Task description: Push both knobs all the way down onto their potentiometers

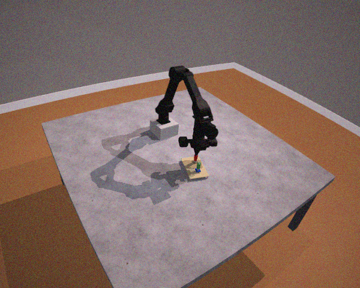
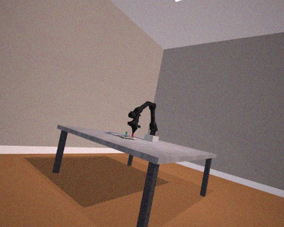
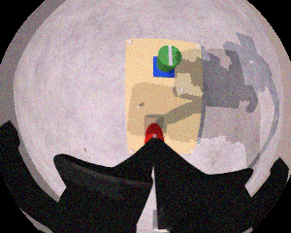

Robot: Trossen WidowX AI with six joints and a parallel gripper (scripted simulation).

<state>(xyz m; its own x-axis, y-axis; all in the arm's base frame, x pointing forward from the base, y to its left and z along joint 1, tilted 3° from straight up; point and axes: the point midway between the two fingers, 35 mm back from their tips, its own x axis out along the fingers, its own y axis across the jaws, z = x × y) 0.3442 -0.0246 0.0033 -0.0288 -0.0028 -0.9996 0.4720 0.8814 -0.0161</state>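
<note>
Right now my gripper tip is 1 cm above the red knob. Also, from my gripper tip: green knob 6 cm ahead, 3 cm to the right, 1 cm below.
</note>
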